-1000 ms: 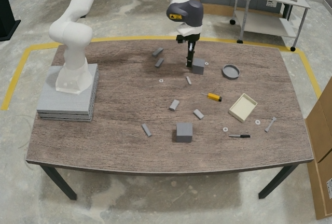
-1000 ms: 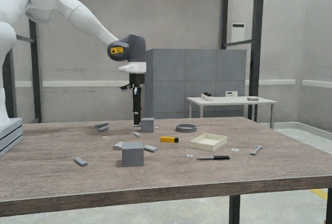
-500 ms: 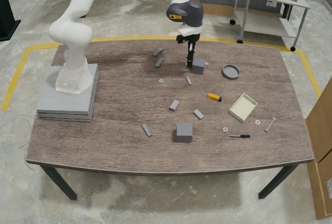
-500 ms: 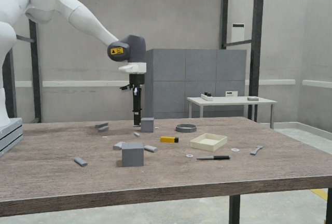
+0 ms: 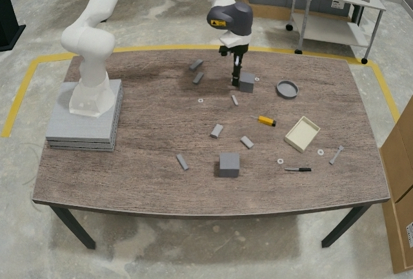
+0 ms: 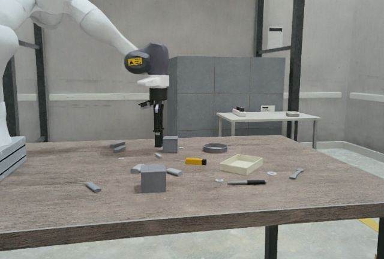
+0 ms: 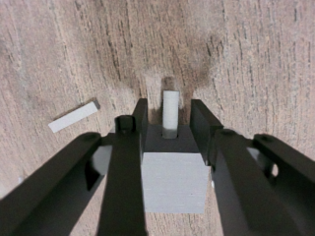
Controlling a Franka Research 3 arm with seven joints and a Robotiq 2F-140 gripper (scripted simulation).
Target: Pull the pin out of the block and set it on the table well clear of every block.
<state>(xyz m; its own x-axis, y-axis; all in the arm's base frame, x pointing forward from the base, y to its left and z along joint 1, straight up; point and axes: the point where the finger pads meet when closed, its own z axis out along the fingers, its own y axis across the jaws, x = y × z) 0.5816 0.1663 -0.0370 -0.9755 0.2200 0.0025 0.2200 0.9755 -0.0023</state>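
Right now my hand is 40 mm short of the small grey block, 10 mm to the left of it and 30 mm above it. From my hand the other things lie so: round grey dish (240 mm ahead, 30 mm to the right, 40 mm below); then yellow-handled tool (100 mm ahead, 210 mm to the right, 50 mm below); then cream tray (270 mm ahead, 280 mm to the right, 50 mm below).
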